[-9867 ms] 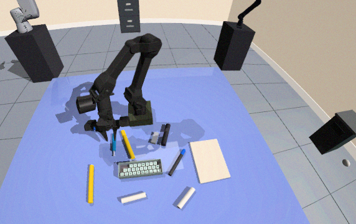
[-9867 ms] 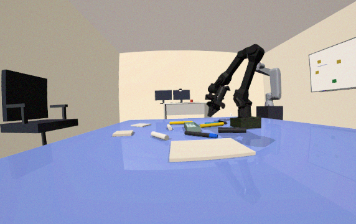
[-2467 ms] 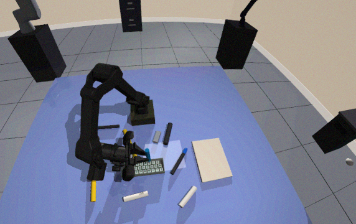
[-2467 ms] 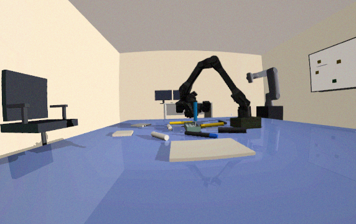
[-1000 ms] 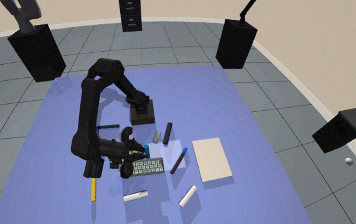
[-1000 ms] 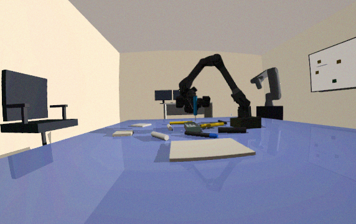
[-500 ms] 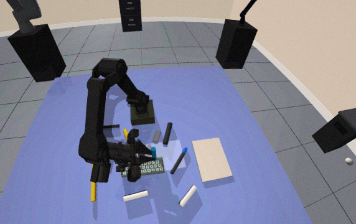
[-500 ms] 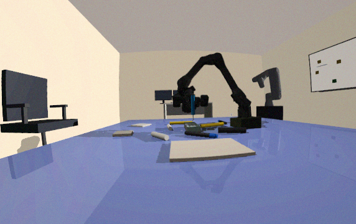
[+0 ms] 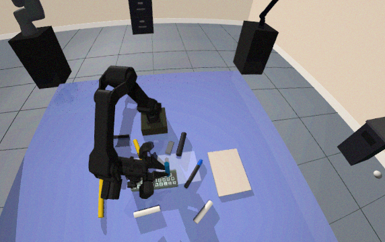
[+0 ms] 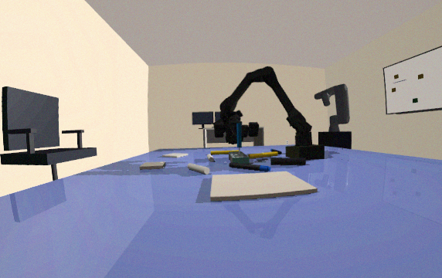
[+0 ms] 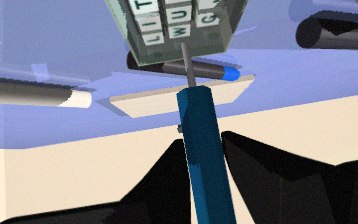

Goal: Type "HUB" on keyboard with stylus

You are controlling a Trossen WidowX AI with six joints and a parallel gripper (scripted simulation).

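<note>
Right now the U key is 70 mm below my gripper tip. Also, from my gripper tip: stylus: 10 mm below; H key: 20 mm behind, 30 mm to the right, 70 mm below; yellow cylinder: 130 mm behind, 110 mm to the right, 80 mm below.
</note>
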